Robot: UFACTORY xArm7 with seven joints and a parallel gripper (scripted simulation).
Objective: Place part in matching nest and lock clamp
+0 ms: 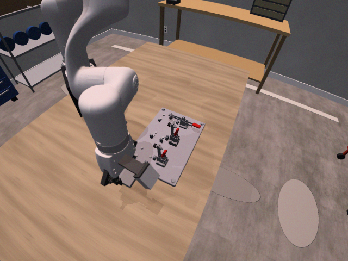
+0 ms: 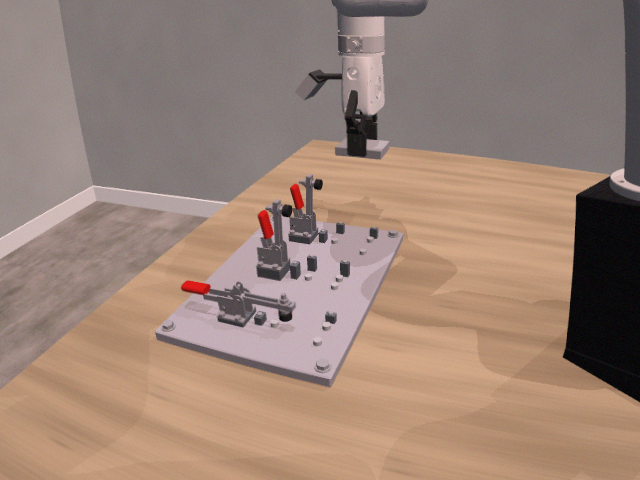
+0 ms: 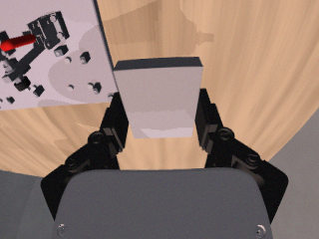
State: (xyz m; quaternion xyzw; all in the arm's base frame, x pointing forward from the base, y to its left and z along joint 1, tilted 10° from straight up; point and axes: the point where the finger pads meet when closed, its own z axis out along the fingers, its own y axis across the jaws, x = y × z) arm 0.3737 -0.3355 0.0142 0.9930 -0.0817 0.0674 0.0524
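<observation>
The grey fixture plate lies 7 cm ahead of my hand, 25 cm to the left of it and 13 cm below it. The rest, counted from my hand: grey part 1 cm below; then clamp 10 cm ahead, 24 cm to the left, 7 cm below.
</observation>
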